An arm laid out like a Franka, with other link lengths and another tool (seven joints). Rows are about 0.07 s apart.
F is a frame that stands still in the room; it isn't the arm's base.
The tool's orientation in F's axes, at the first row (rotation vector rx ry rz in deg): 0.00, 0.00, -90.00
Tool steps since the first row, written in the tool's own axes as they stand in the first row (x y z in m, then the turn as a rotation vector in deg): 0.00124, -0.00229, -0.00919, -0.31, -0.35, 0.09; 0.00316, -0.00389, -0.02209, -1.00, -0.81, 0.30; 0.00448, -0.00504, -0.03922, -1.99, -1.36, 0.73; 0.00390, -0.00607, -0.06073, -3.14, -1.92, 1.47; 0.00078, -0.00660, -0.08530, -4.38, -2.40, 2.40; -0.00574, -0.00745, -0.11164, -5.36, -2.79, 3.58; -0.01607, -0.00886, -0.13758, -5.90, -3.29, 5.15; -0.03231, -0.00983, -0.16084, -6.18, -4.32, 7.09
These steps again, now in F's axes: -0.00229, -0.00124, -0.00919, -0.35, 0.31, 0.09; -0.00389, -0.00316, -0.02209, -0.81, 1.00, 0.30; -0.00504, -0.00448, -0.03922, -1.36, 1.99, 0.73; -0.00607, -0.00390, -0.06073, -1.92, 3.14, 1.47; -0.00660, -0.00078, -0.08530, -2.40, 4.38, 2.40; -0.00745, 0.00574, -0.11164, -2.79, 5.36, 3.58; -0.00886, 0.01607, -0.13758, -3.29, 5.90, 5.15; -0.00983, 0.03231, -0.16084, -4.32, 6.18, 7.09
